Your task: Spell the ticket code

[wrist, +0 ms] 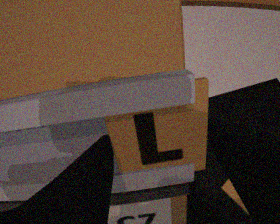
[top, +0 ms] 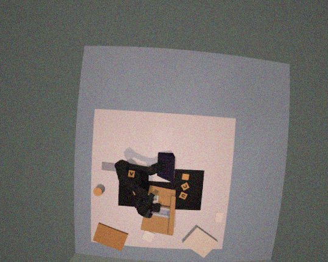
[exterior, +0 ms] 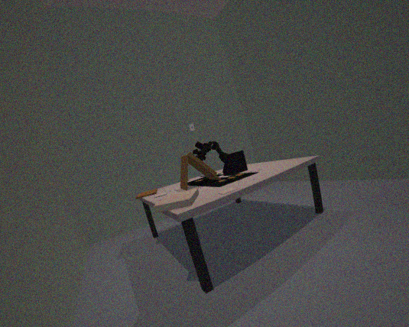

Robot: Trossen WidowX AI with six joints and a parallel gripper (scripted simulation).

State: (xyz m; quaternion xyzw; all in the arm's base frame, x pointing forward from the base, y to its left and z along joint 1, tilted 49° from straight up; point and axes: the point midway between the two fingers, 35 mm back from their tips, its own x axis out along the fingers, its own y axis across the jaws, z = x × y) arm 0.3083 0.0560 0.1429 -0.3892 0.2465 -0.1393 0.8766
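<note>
The white ticket is 50 mm behind my gripper tip, 40 mm to the left of it and 70 mm below it. The rest, counted from my gripper tip: grey block (240 mm behind, 390 mm to the right, 170 mm below); then black mat (150 mm behind, 90 mm to the left, 170 mm below); then letter tile (right at my gripper tip).
</note>
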